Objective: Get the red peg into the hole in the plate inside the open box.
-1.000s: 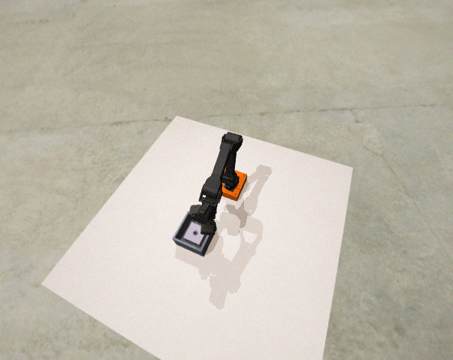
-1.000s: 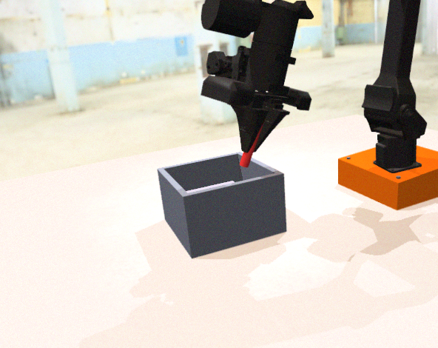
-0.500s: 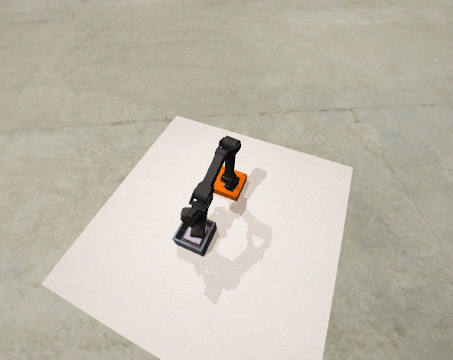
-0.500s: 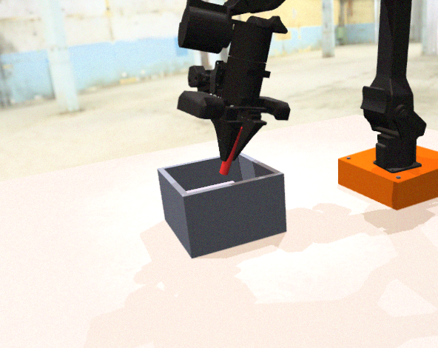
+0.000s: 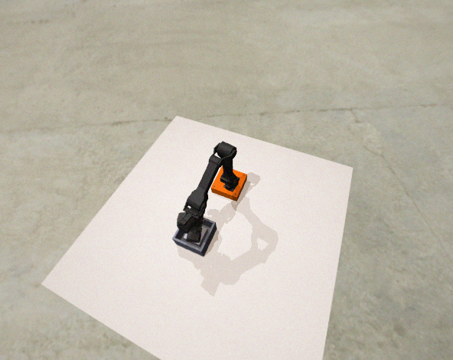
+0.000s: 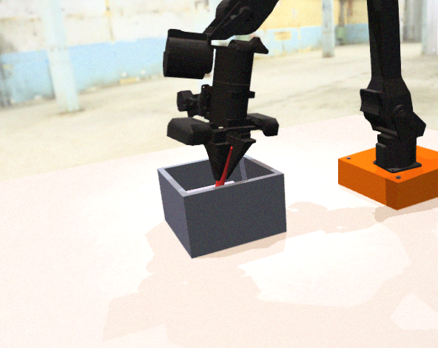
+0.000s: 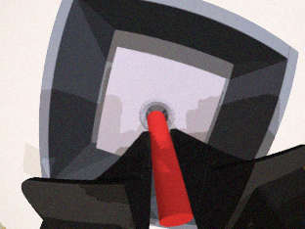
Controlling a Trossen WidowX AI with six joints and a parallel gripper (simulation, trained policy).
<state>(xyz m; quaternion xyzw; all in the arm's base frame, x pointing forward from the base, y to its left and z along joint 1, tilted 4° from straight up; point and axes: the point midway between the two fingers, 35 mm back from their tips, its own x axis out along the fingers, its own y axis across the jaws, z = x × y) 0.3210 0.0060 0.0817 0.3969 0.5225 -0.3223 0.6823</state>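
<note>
Right now my gripper tip is 20 mm below the red peg. Also, from my gripper tip: grey box 60 mm below, 10 mm to the right, 10 mm ahead; pale plate 40 mm below, 10 mm to the right, 10 mm ahead.
</note>
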